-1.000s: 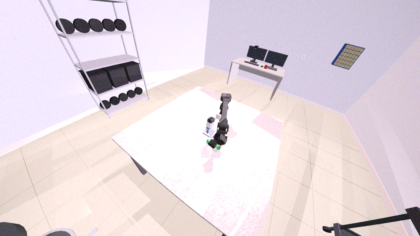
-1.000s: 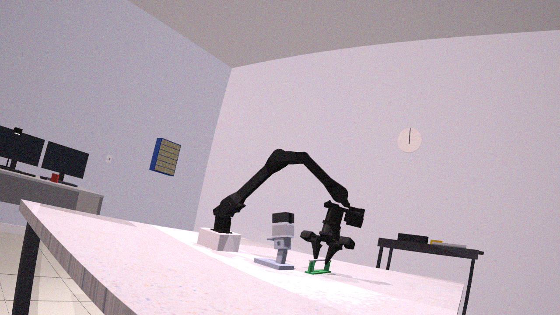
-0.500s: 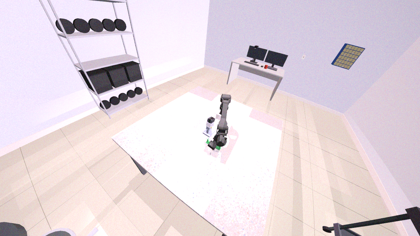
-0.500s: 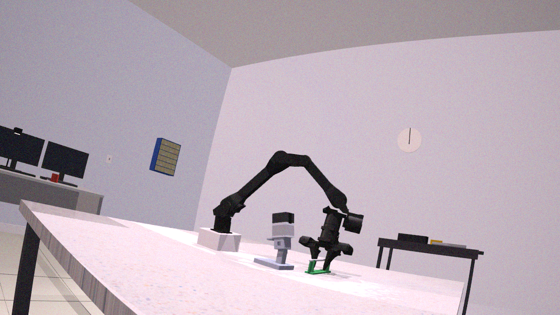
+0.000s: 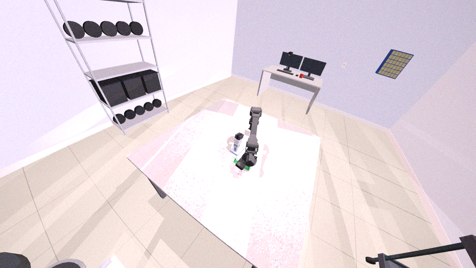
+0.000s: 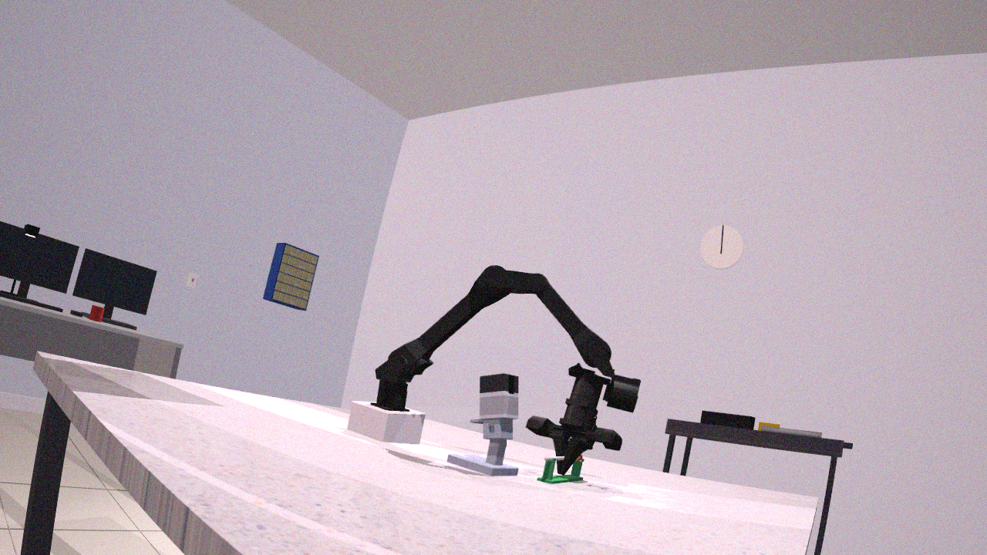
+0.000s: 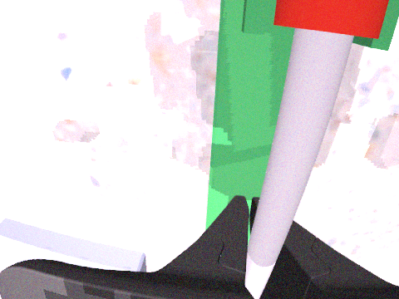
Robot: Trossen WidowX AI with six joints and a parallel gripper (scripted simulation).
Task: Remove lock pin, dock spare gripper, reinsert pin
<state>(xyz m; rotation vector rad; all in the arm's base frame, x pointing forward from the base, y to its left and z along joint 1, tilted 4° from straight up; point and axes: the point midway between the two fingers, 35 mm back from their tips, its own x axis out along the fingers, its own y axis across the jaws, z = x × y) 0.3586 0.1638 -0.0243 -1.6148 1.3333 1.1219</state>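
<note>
Right now my gripper tip is 1 cm to the right of the cradle and 1 cm below it. The rest, counted from my gripper tip: spare gripper 12 cm to the right, 11 cm above, 8 cm behind; grey mount 12 cm to the right, 9 cm behind, 4 cm above.
</note>
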